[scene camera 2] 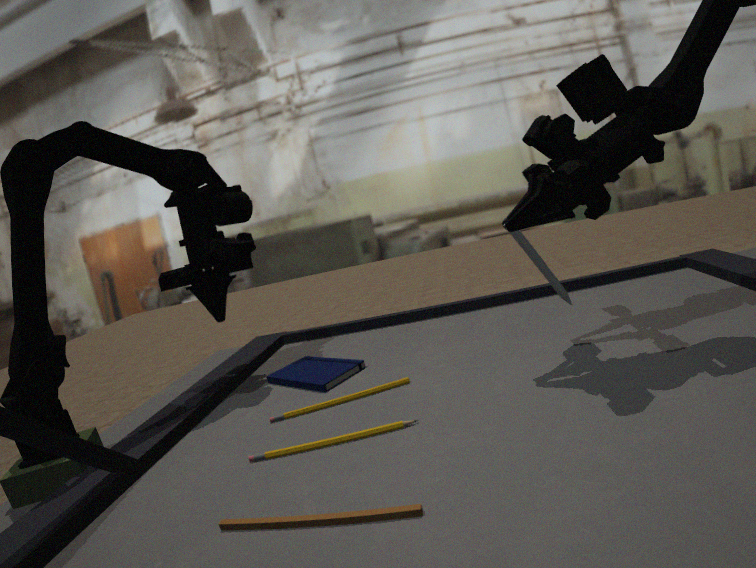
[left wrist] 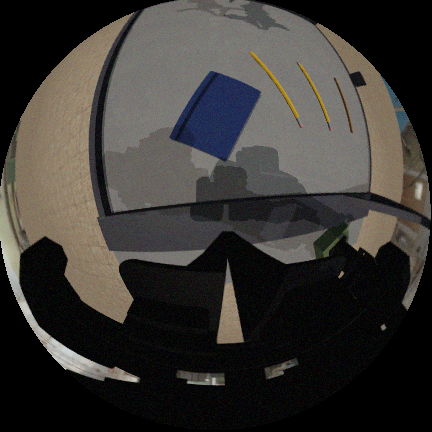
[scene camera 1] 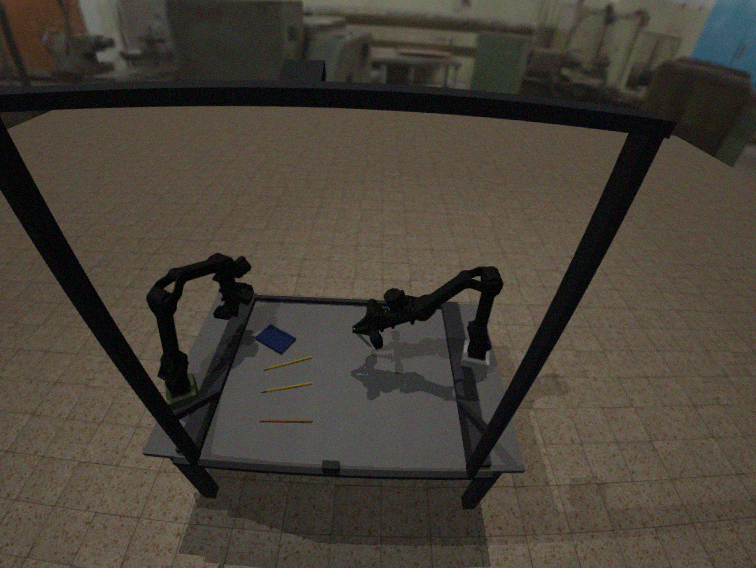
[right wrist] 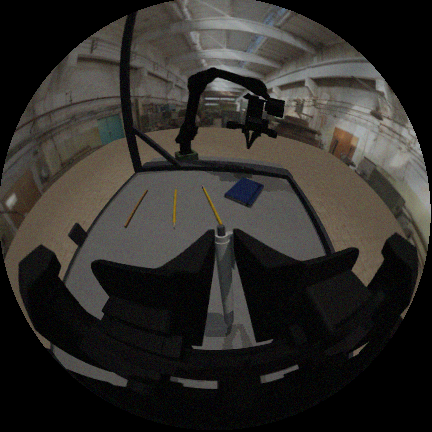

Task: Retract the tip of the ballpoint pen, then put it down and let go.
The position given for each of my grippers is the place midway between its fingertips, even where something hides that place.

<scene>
My left gripper (scene camera 2: 221, 321) is shut, with nothing in its grasp. Also in view: a blue notebook (scene camera 2: 321, 374). I also see my right gripper (scene camera 2: 505, 227) and a ballpoint pen (scene camera 2: 517, 235).
My left gripper shows as well in the left wrist view (left wrist: 226, 236), in scene camera 1 (scene camera 1: 236, 316) and in the right wrist view (right wrist: 247, 148). My right gripper also shows in scene camera 1 (scene camera 1: 352, 329) and in the right wrist view (right wrist: 223, 234).
</scene>
